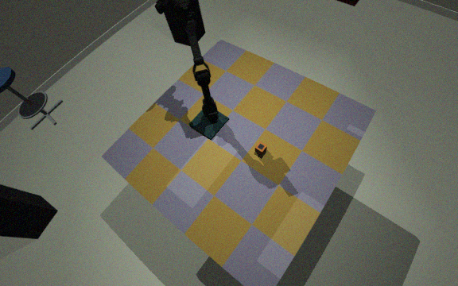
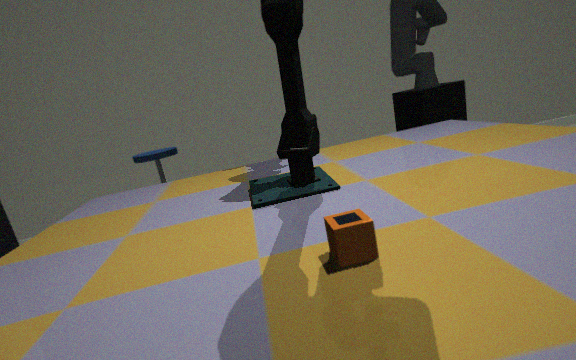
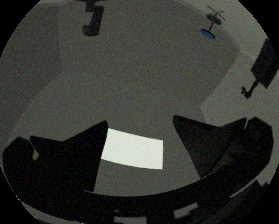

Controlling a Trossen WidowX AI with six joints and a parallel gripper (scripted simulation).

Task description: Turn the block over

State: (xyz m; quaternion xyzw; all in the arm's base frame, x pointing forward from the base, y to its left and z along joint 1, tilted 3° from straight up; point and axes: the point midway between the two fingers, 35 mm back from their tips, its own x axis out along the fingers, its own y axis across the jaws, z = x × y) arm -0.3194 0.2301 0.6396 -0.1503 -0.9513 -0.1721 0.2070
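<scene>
Now: gripper tip 690 mm short of the orange block, 310 mm to the left of it and 650 mm above it.
</scene>
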